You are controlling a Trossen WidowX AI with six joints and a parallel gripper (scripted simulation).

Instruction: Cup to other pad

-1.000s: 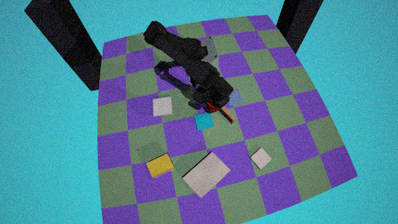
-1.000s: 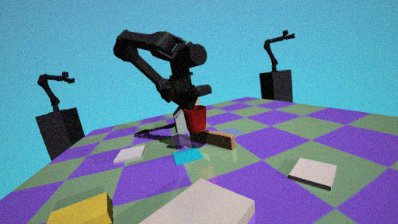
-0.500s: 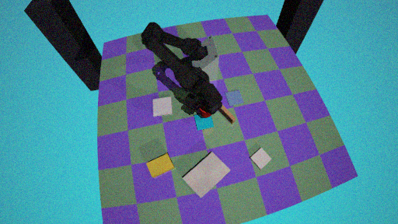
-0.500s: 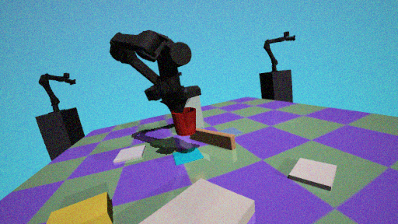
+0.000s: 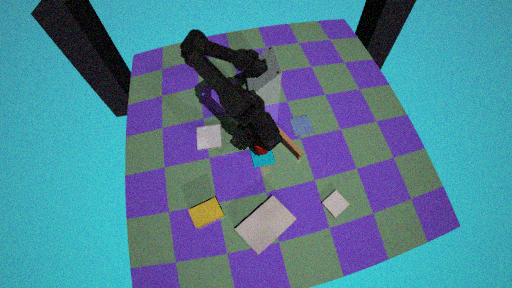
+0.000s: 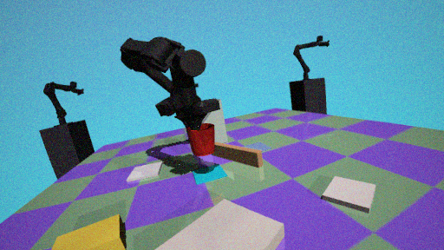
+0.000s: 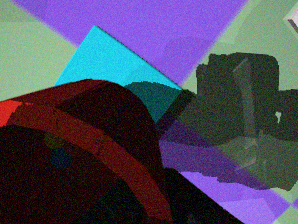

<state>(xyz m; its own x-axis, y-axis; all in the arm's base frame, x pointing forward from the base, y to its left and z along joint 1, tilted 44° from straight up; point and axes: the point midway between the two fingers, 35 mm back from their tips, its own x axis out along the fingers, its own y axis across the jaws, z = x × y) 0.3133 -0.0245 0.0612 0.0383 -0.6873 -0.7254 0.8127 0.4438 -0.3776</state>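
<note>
Now: gripper tip 40 mm short of the yellow marble, 30 mm to the right of it and 20 mm above it. Also, from my gripper tip: red cup: 20 mm to the left, 20 mm ahead; then wooden block: 110 mm to the left, 90 mm below, 30 mm behind; then cyan pad: 110 mm below, 30 mm ahead, 20 mm to the left.
</note>
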